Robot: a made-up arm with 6 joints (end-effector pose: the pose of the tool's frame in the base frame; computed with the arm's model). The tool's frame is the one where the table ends. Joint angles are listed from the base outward.
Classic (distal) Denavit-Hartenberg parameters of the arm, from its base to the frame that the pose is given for. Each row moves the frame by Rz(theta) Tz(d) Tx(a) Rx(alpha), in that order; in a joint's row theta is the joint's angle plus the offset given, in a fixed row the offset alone. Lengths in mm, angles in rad.
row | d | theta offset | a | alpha
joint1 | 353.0 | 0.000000 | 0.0 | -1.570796
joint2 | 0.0 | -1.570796 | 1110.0 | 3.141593
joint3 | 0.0 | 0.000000 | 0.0 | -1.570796
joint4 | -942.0 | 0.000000 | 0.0 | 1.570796
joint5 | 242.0 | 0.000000 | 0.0 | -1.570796
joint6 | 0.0 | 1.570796 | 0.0 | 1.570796
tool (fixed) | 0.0 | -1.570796 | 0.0 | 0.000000
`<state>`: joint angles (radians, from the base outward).
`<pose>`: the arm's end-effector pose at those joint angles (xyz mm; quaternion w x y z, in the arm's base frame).
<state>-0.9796 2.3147 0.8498 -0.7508 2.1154 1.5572</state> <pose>272.3 -723.1 -1352.8 0.2863 -0.5778 0.3530 -0.6779</pose>
Working (the frame after each row of the table, in the pose's form):
after joint1: 0.0 0.0 353.0 0.6240 -0.6240 0.3327 -0.3327
after joint2: 455.2 -678.1 -398.7 0.4604 0.7022 -0.0831 -0.5367
after joint3: 455.2 -678.1 -398.7 0.8812 -0.0249 -0.0467 -0.4698
after joint4: 510.7 -760.8 -1335.4 0.4622 0.4536 -0.5747 -0.5003
after joint5: 272.3 -723.1 -1352.8 0.2721 -0.6652 -0.5900 -0.3679
after joint6: 272.3 -723.1 -1352.8 0.6818 -0.1589 0.6582 -0.2769

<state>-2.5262 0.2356 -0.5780 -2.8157 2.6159 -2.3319</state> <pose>-561.6 -677.8 694.5 0.2037 0.8920 0.3221 0.2429</pose>
Working (the frame after each row of the table, in the pose's form):
after joint1: 0.0 0.0 353.0 0.2142 -0.2142 0.6739 -0.6739
after joint2: -211.6 -149.6 1432.3 0.5854 -0.2490 -0.6618 -0.3966
after joint3: -211.6 -149.6 1432.3 0.2814 -0.3523 -0.1119 -0.8855
after joint4: -739.9 -523.1 747.7 0.6233 0.5479 0.5566 0.0393
after joint5: -561.6 -677.8 694.5 0.5684 0.3930 -0.7047 0.1610
after joint6: -561.6 -677.8 694.5 0.0277 -0.8585 0.4030 -0.3158

